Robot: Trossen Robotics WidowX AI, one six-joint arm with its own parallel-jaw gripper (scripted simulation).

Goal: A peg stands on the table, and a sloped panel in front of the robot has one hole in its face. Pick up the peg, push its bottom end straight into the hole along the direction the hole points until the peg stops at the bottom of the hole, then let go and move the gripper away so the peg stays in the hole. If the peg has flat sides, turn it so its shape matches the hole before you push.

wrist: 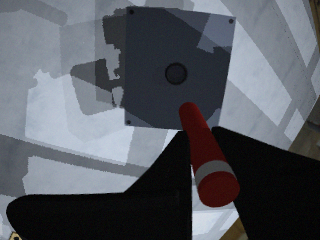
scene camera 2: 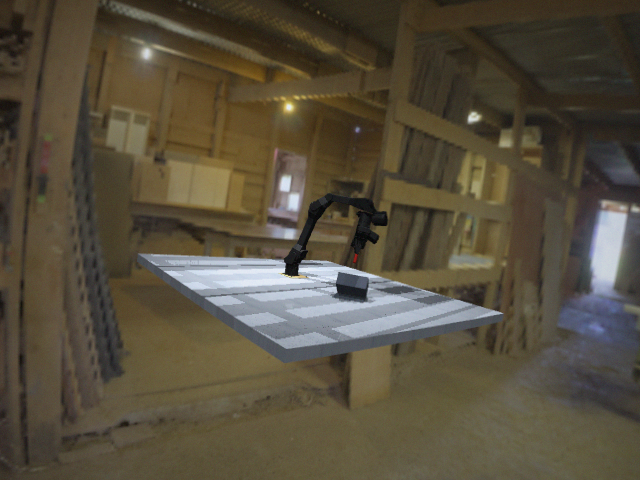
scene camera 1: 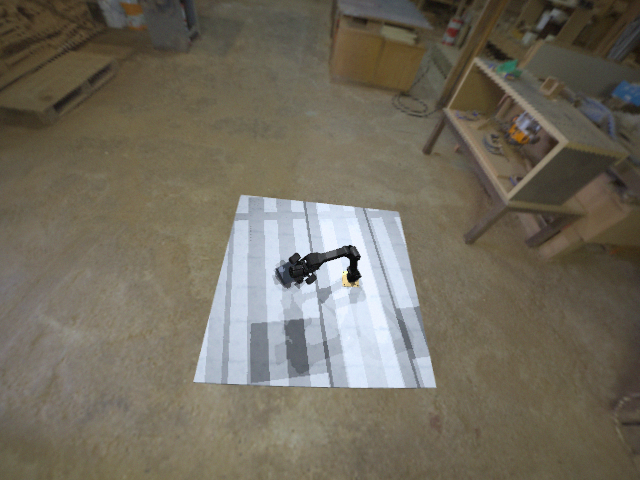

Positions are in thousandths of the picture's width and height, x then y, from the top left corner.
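There's a sloped panel (wrist: 636, 181) in the picture, and also a red peg (wrist: 677, 765), which is being carried by the gripper (wrist: 620, 573).
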